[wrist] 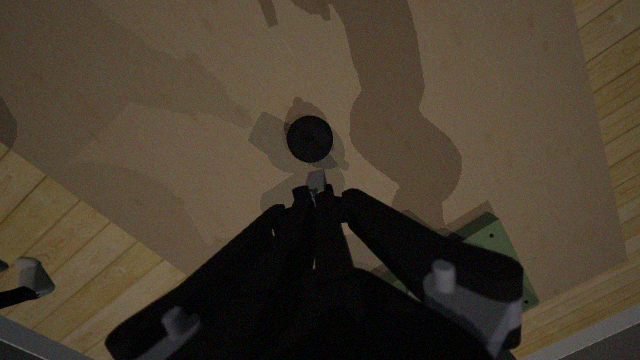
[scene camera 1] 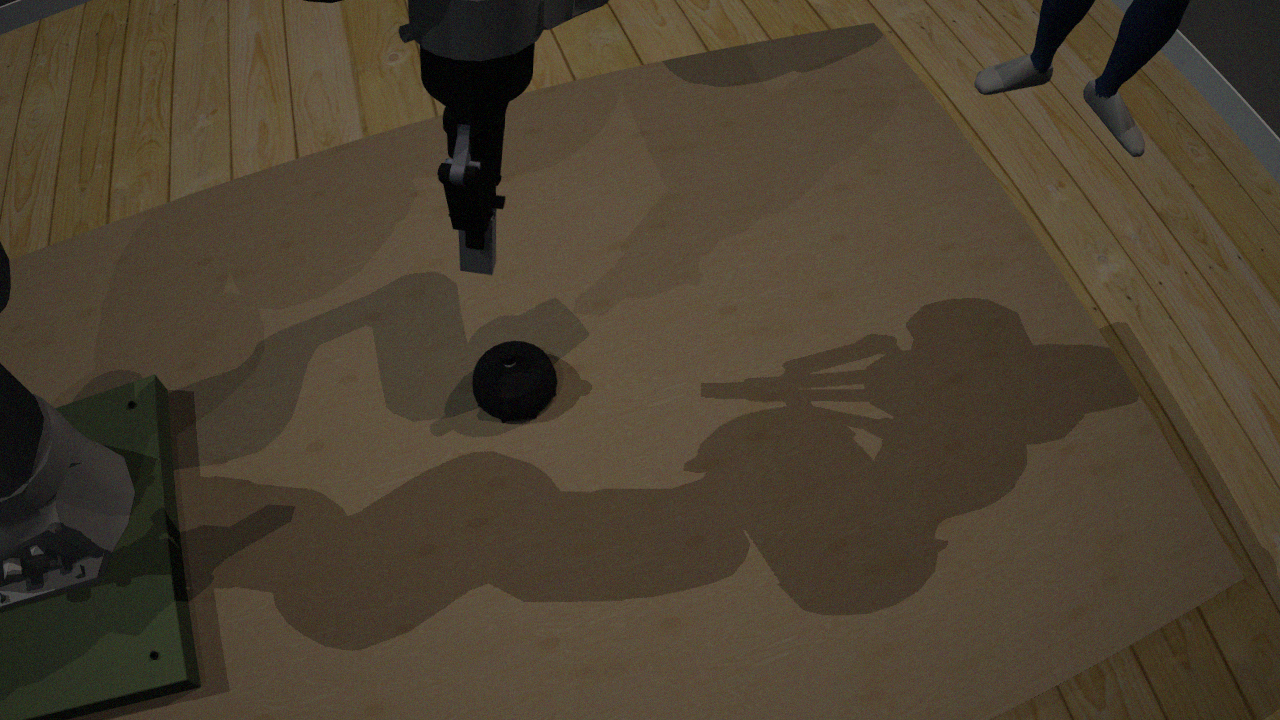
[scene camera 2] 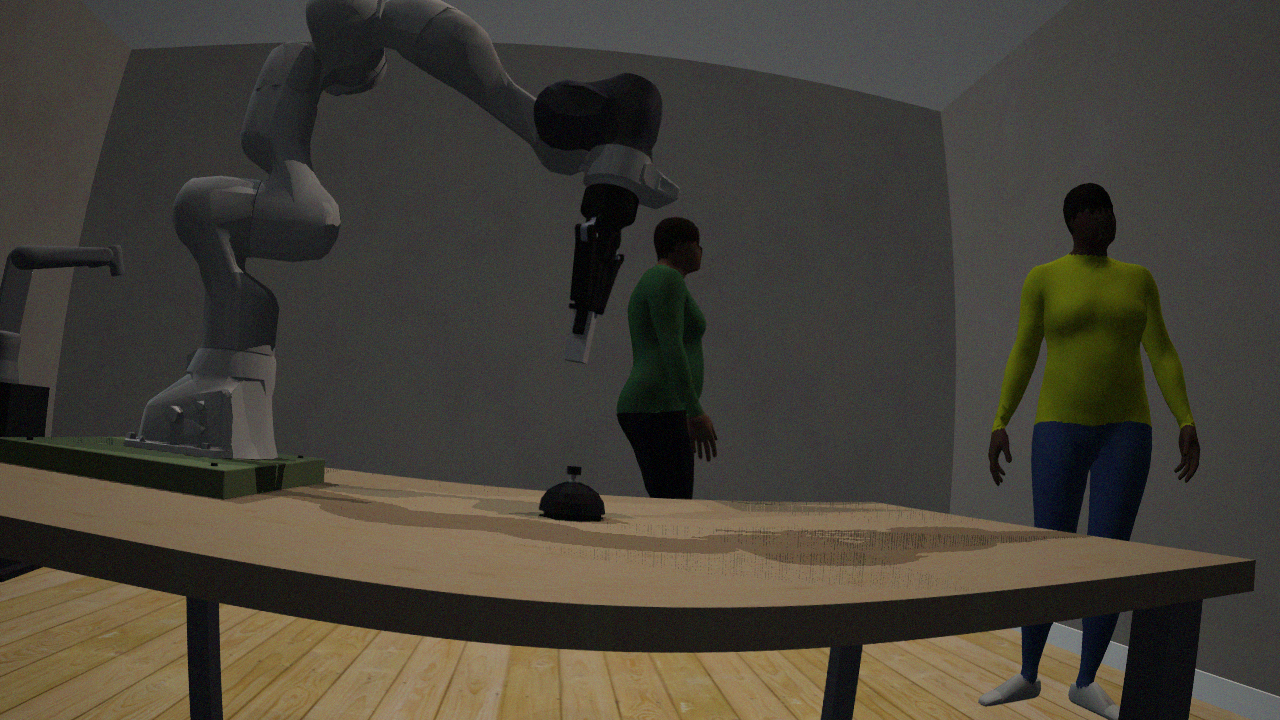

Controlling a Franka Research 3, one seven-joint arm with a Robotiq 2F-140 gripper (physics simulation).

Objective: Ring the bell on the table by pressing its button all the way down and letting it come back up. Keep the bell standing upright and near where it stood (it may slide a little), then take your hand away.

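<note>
A black dome-shaped bell [scene camera 1: 514, 382] [scene camera 2: 571, 502] [wrist: 310, 139] stands upright on the wooden table [scene camera 1: 626, 662] [scene camera 2: 626, 586]. Its small button [scene camera 2: 573, 470] stands up above the dome in scene camera 2. My gripper [scene camera 1: 477, 271] [scene camera 2: 577, 360] [wrist: 319, 182] is shut and empty, its pale fingertips together and pointing down with a slight tilt. The tips are well above the bell and apart from it. In scene camera 2 they are nearly over the button; in the wrist view they show just below the bell's dark disc.
The arm's base stands on a green board [scene camera 1: 147, 591] [scene camera 2: 268, 474] at the left end of the table. A person in green [scene camera 2: 662, 340] and a person in yellow [scene camera 2: 1092, 340] stand beyond the table. Another small arm [scene camera 2: 62, 257] is at the far left. Arm shadows fall across the table.
</note>
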